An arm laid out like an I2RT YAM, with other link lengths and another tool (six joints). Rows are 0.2 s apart.
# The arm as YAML. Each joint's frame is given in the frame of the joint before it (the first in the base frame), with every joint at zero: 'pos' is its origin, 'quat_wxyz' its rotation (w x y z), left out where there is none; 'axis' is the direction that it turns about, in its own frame. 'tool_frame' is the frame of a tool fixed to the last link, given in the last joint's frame.
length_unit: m
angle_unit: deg
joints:
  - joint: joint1
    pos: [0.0, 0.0, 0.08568]
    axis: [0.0, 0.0, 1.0]
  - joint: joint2
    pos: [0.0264, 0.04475, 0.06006]
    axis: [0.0, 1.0, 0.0]
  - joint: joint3
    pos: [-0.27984, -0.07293, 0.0]
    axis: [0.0, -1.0, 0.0]
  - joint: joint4
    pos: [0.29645, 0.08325, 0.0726]
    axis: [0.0, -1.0, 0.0]
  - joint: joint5
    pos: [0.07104, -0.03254, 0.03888]
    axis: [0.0, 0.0, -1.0]
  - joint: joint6
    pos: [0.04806, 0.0, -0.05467]
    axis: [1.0, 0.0, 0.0]
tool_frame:
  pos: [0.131, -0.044, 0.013]
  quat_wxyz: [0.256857, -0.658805, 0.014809, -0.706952]
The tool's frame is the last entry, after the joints.
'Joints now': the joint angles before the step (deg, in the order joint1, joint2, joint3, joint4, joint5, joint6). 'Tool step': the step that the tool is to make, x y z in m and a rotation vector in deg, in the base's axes. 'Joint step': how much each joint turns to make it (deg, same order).
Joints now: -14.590, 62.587, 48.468, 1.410, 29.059, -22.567
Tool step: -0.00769, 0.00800, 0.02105, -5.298, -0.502, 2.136
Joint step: -0.001, -3.715, -1.880, 2.864, -1.204, -6.033
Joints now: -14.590, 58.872, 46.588, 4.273, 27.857, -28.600
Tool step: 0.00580, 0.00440, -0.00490, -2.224, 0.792, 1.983
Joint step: 0.001, 0.021, -1.902, 3.038, -1.660, -2.906
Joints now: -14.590, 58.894, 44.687, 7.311, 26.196, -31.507
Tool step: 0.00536, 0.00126, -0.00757, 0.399, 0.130, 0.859
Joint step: 0.089, 0.852, -0.655, 1.158, -0.808, 0.284
